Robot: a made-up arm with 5 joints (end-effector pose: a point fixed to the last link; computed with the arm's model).
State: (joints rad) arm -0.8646 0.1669 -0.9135 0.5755 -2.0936
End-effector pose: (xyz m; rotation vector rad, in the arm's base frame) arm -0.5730 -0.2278 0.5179 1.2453 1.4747 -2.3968
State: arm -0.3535 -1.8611 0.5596 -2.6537 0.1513
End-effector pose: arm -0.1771 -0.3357 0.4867 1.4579 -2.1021 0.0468
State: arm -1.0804 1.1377 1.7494 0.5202 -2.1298
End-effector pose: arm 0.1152 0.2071 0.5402 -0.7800 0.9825 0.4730
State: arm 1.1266 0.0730 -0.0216 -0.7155 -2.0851
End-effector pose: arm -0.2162 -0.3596 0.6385 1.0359 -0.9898 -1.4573
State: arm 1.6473 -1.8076 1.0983 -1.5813 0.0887
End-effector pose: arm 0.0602 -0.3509 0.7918 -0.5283 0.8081 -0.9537
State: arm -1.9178 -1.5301 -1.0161 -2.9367 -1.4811
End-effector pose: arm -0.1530 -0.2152 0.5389 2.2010 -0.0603 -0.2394
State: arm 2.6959 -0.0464 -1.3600 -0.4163 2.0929
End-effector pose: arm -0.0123 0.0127 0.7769 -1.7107 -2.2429 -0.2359
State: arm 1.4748 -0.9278 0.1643 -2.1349 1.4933
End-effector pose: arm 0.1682 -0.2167 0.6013 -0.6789 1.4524 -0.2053
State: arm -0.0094 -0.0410 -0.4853 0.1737 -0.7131
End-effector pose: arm -0.0598 -0.4697 0.4469 0.7666 0.5191 -0.5623
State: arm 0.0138 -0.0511 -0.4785 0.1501 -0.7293
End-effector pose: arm -0.0610 -0.4728 0.4542 0.7537 0.4994 -0.5856
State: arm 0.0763 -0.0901 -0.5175 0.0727 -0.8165
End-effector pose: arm -0.0924 -0.4780 0.4562 0.7853 0.4281 -0.7237
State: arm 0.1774 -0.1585 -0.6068 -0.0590 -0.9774
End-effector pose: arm -0.1559 -0.4687 0.4426 0.8887 0.3060 -0.9765
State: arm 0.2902 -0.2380 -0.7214 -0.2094 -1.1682
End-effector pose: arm -0.2238 -0.4266 0.4093 1.0573 0.1744 -1.2669
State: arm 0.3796 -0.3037 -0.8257 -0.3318 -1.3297
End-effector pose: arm -0.2655 -0.3662 0.3722 1.2344 0.0814 -1.5021
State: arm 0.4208 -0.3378 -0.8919 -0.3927 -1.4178
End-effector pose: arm -0.2805 -0.3237 0.3491 1.3489 0.0444 -1.6261
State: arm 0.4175 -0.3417 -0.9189 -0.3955 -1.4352
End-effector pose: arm -0.2840 -0.3119 0.3400 1.3854 0.0468 -1.6500
